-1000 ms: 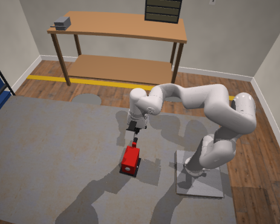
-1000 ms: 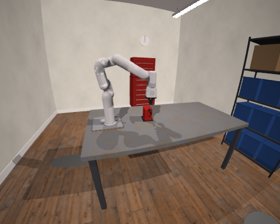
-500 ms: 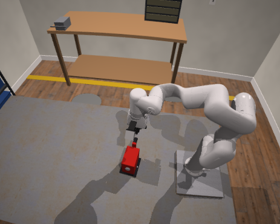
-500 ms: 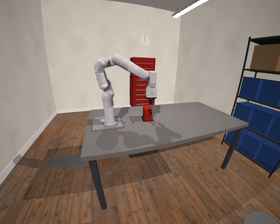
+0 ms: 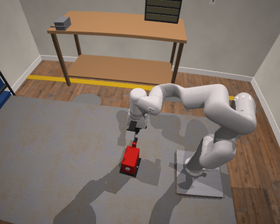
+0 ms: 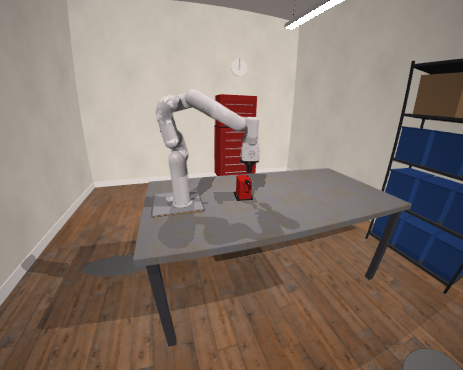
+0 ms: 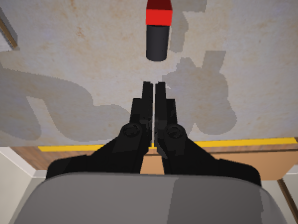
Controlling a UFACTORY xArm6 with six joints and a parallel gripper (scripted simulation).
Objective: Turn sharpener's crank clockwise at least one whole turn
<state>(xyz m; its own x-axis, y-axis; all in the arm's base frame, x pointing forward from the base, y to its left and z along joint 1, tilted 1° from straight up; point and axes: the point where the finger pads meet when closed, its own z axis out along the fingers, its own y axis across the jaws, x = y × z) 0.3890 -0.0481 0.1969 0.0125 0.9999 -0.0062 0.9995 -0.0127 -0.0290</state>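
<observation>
Right now the crank knob is 9 cm below my hand and 2 cm to the left of it.
</observation>
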